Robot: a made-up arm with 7 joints.
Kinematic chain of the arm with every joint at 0, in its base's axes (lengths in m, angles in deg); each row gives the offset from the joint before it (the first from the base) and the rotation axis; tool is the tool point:
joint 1: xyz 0 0 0.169 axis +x
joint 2: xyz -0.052 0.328 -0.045 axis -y
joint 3: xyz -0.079 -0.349 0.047 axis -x
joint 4: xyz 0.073 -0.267 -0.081 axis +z
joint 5: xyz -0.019 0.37 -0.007 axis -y
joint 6: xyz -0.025 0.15 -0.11 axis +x
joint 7: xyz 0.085 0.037 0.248 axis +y
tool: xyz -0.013 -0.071 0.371
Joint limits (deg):
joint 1: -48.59..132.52
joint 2: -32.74..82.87
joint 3: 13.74..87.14
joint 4: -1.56..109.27
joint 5: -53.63..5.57
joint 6: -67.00..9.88
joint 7: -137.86..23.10
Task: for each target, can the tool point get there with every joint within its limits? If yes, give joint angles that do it. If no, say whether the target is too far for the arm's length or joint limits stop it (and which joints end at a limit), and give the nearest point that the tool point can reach.
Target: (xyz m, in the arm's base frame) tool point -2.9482 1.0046 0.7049
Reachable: no: too far | nearest point -1.2052 0.4258 0.3944 | short by 1.863 m
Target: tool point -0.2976 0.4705 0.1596
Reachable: yes | joints 54.14 68.62 35.34 22.27 -32.73 -21.01 -83.76
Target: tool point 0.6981 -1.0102 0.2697
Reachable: no: joint limits stop it (at a limit: joint 1, joint 2, joint 4, joint 5, joint 7) | nearest point 0.4014 -0.5159 0.3595 | short by 0.583 m
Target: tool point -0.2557 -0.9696 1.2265
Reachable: no: joint limits stop it (at a limit: joint 2, joint 4, joint 5, joint 6) | nearest point -0.2967 -0.7670 1.0056 | short by 0.303 m
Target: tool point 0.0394 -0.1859 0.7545
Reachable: yes | joints 105.06 -14.13 20.10 9.96 -36.21 -32.61 -9.07
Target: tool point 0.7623 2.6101 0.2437
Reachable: no: too far | nearest point -0.1806 1.1989 0.2033 | short by 1.698 m
